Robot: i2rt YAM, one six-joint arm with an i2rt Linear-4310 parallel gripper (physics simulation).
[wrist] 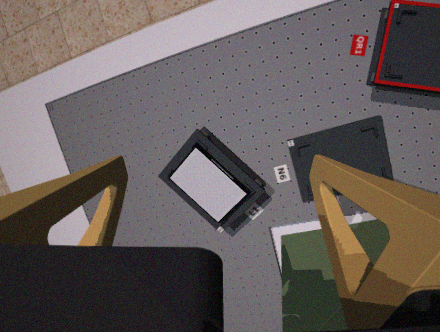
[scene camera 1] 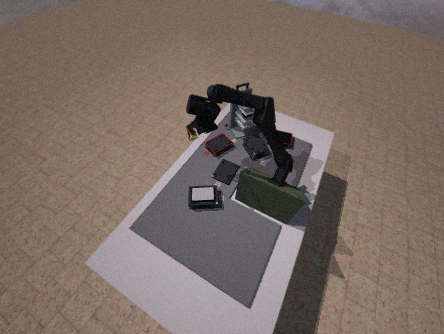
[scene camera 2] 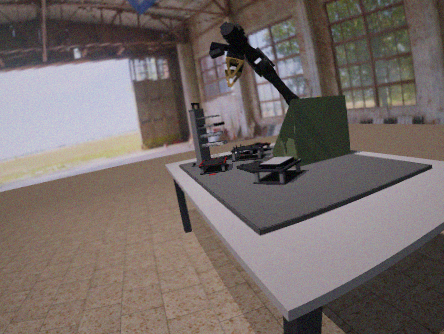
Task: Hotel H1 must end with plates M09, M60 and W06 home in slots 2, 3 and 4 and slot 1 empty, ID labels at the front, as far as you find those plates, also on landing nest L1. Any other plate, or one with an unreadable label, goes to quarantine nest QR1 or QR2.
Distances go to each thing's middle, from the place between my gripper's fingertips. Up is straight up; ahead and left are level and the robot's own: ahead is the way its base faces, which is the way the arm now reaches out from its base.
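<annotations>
Counting from my hand, I find the dark nest N6 (wrist: 362, 144) 110 mm to the right of it, 100 mm behind it and 360 mm below it.
</annotations>
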